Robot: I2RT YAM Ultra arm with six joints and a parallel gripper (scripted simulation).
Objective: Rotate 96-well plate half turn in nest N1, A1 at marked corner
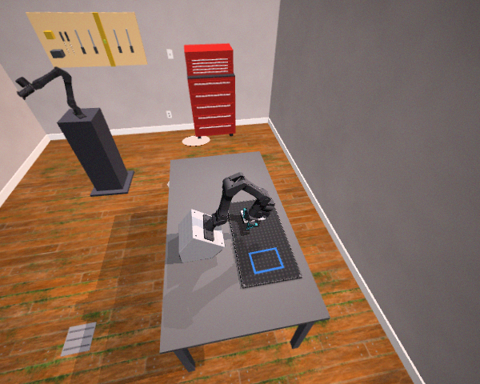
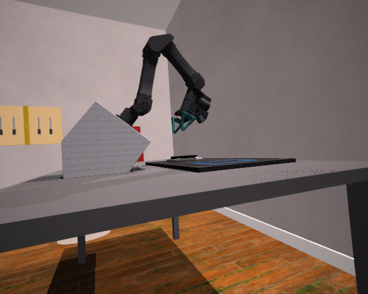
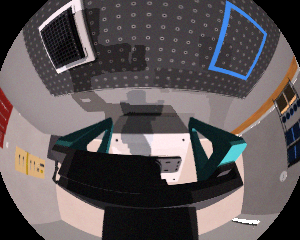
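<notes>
Now: the dark 96-well plate 180 mm to the left of my hand, 130 mm below it and 80 mm ahead of it. Round my hand: white plate nest N1 (180 mm to the left, 140 mm below, 80 mm ahead).
</notes>
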